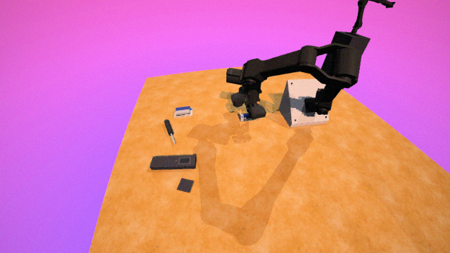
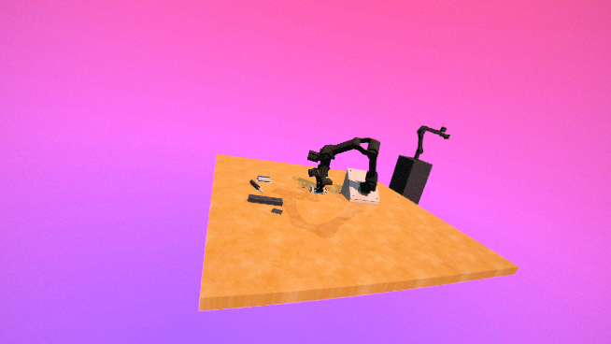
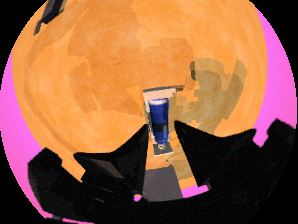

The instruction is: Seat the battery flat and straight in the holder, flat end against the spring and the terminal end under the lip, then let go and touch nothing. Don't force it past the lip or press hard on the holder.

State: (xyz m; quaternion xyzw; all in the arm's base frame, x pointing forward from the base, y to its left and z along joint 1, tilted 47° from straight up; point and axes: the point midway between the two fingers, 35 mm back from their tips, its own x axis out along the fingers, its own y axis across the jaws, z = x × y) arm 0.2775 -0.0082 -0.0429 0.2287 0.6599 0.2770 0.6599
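The battery is 1 cm ahead of my gripper tip. Also, from my gripper tip: dark square: 29 cm to the left, 28 cm ahead, 2 cm below; then black remote: 33 cm ahead, 20 cm to the left; then black screwdriver: 35 cm ahead, 5 cm to the left, 1 cm below.
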